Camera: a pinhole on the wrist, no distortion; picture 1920 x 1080 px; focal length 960.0 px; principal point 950.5 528.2 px. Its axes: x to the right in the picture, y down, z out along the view. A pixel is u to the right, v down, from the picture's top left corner.
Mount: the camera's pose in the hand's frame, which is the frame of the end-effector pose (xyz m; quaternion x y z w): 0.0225 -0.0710 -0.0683 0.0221 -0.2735 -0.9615 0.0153
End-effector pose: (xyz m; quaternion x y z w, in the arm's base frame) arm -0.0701 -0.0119 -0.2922 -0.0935 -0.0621 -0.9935 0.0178
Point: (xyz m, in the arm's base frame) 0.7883 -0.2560 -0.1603
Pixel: outside the picture
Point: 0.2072 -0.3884 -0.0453
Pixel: 1325 71
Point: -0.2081 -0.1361 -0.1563
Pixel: 318 174
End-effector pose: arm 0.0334 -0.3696 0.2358 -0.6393 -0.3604 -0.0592 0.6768
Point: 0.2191 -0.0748 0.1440
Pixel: 450 245
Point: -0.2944 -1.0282 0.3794
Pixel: behind the camera
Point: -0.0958 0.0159 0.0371
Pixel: 1050 630
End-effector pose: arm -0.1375 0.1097 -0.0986 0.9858 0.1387 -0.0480 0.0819
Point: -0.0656 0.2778 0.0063
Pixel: behind the camera
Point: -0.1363 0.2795 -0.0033
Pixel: behind the camera
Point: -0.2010 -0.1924 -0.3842
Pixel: 1146 451
